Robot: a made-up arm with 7 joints.
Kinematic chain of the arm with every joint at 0, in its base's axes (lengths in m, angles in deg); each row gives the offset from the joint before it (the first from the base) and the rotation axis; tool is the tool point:
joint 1: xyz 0 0 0.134 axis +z
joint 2: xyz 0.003 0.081 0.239 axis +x
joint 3: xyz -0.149 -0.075 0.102 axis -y
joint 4: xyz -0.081 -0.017 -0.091 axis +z
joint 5: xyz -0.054 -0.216 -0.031 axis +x
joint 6: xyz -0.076 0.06 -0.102 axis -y
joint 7: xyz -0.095 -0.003 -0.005 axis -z
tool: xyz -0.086 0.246 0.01
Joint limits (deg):
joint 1: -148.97..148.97
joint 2: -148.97..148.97
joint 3: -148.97..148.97
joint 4: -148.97..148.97
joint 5: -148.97..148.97
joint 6: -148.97..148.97
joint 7: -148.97..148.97
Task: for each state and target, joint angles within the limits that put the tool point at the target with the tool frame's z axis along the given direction. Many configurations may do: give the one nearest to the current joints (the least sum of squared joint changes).
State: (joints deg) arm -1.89 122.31 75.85 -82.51 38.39 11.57 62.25
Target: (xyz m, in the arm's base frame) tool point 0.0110 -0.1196 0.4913 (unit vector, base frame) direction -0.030 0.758 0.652
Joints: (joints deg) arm -25.61 106.98 122.62 -58.98 16.13 38.96 15.40
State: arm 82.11 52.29 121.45 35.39 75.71 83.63 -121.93
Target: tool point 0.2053 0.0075 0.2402 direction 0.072 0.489 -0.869
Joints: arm 46.68 83.08 143.43 73.17 103.21 107.43 -148.97
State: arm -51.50 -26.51 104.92 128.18 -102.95 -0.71 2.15
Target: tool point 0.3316 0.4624 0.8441 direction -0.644 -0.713 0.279
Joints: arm -59.52 -56.55 144.51 145.20 -70.68 -3.59 -25.12
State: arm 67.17 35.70 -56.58 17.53 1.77 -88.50 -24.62
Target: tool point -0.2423 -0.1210 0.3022 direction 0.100 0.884 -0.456
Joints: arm 51.30 46.72 -10.08 24.29 -34.74 -128.95 -20.19
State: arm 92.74 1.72 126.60 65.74 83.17 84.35 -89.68
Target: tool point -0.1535 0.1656 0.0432 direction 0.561 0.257 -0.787
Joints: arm 125.20 50.91 116.25 51.27 80.04 49.26 -89.93
